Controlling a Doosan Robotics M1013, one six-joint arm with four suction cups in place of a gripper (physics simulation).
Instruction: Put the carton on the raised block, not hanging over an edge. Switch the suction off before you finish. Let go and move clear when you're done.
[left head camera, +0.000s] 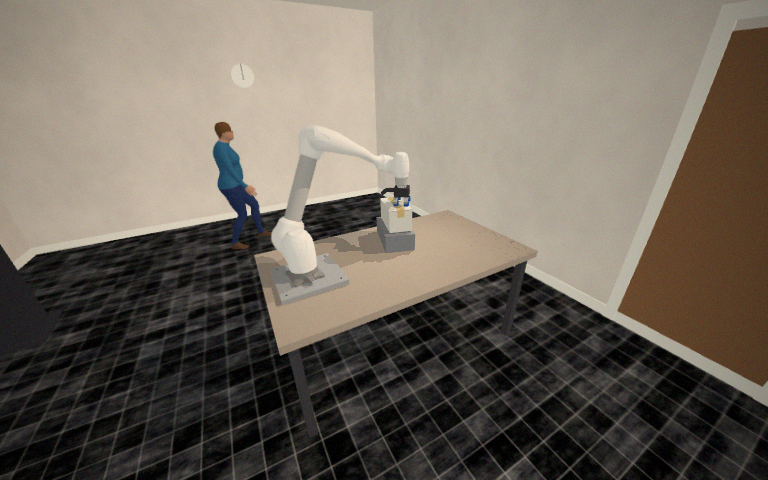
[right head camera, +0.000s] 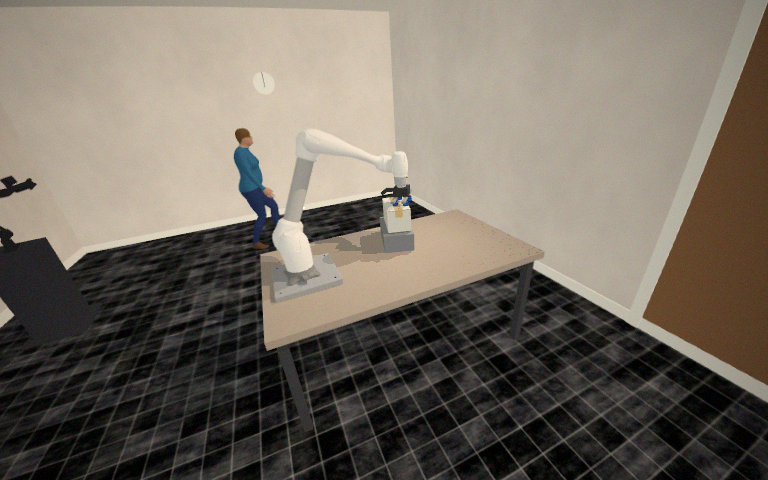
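Pixels of known places: hand, tool point: (left head camera: 402, 204); arm's base, link origin: (left head camera: 305, 275) (right head camera: 302, 273).
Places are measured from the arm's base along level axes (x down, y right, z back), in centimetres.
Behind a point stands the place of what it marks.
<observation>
The white carton (left head camera: 399, 221) @[y 3.1, x -17.9, z -65.6 cm] (right head camera: 398, 222) @[y 3.3, x -17.1, z -65.9 cm] with tan tape stands upright on the grey raised block (left head camera: 399, 243) @[y 6.3, x -3.8, z -63.3 cm] (right head camera: 398, 242) @[y 6.3, x -4.5, z -63.4 cm]. Its visible lower edges lie within the block's top, with no overhang seen on the near side. The far side of its base is hidden. My suction gripper (left head camera: 401, 201) @[y -9.3, x -24.0, z -77.3 cm] (right head camera: 401, 200) @[y -9.3, x -24.0, z -77.3 cm], black with blue cups, is directly above the carton, and the cups appear to touch its top. The frames do not show whether the suction is on or off.
The arm's base plate (left head camera: 334, 273) @[y 9.4, x -0.5, z -14.3 cm] (right head camera: 328, 273) @[y 9.5, x -0.5, z -13.4 cm] is bolted on the left part of the table (left head camera: 453, 249) @[y 25.5, x 2.4, z -94.6 cm] (right head camera: 458, 249) @[y 26.8, x 2.5, z -97.0 cm]. A person (left head camera: 228, 169) (right head camera: 248, 169) in a blue top is on the floor behind the table. A dark cabinet (right head camera: 48, 294) stands at the far left.
</observation>
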